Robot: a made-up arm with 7 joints. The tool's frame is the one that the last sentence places. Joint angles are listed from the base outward.
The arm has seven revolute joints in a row. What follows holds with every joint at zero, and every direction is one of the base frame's.
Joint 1 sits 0.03 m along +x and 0.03 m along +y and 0.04 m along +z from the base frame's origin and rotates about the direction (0, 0.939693, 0.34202).
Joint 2 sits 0.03 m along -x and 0.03 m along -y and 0.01 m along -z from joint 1 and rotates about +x.
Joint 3 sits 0.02 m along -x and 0.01 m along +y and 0.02 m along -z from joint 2 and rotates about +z.
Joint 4 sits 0.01 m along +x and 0.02 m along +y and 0.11 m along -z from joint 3 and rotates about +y.
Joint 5 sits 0.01 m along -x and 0.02 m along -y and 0.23 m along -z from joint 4 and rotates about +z.
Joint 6 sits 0.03 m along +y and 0.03 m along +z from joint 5 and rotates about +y.
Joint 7 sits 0.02 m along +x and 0.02 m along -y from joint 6 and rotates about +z.
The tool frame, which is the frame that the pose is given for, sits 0.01 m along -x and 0.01 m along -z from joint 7; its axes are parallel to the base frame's.
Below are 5 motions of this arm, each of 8 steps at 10 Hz.
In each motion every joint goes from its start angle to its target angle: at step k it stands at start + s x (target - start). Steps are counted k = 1, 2, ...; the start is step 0. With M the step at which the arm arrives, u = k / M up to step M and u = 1 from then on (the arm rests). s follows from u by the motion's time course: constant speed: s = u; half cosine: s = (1 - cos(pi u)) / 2; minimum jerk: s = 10 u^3 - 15 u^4 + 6 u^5.
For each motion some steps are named. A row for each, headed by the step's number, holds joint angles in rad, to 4 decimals.
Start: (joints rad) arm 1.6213 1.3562 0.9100 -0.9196 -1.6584 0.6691 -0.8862
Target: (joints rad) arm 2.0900 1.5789 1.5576 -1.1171 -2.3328 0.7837 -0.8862
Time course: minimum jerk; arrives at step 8
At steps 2, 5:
2: 1.6698 1.3793 0.9770 -0.9400 -1.7282 0.6810 -0.8862
5: 1.9610 1.5176 1.3794 -1.0627 -2.1472 0.7522 -0.8862

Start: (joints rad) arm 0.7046 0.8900 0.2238 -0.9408 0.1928 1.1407 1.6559
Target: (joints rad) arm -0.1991 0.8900 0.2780 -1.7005 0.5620 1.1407 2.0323
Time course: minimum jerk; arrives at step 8
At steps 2, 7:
2: 0.6111 0.8900 0.2294 -1.0194 0.2310 1.1407 1.6949
7: -0.1846 0.8900 0.2771 -1.6883 0.5561 1.1407 2.0263

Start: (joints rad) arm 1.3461 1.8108 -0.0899 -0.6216 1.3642 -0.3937 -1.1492
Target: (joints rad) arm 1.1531 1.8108 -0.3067 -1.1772 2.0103 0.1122 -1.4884
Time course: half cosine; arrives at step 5
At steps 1, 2, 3, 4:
1: 1.3277 1.8108 -0.1106 -0.6747 1.4259 -0.3454 -1.1816
2: 1.2794 1.8108 -0.1648 -0.8136 1.5874 -0.2189 -1.2664
3: 1.2198 1.8108 -0.2318 -0.9852 1.7871 -0.0626 -1.3712
4: 1.1715 1.8108 -0.2860 -1.1241 1.9486 0.0639 -1.4560

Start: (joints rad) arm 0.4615 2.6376 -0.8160 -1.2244 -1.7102 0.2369 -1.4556
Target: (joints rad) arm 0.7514 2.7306 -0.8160 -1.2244 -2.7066 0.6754 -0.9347
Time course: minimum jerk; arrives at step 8
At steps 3, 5, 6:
3: 0.5413 2.6632 -0.8160 -1.2244 -1.9844 0.3576 -1.3122
5: 0.6716 2.7050 -0.8160 -1.2244 -2.4324 0.5547 -1.0781
6: 0.7214 2.7210 -0.8160 -1.2244 -2.6035 0.6300 -0.9886

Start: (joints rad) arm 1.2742 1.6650 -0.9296 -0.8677 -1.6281 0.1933 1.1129
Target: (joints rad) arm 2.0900 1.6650 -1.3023 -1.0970 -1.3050 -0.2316 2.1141
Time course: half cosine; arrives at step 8
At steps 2, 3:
2: 1.3937 1.6650 -0.9842 -0.9013 -1.5808 0.1311 1.2595
3: 1.5260 1.6650 -1.0446 -0.9385 -1.5284 0.0622 1.4219

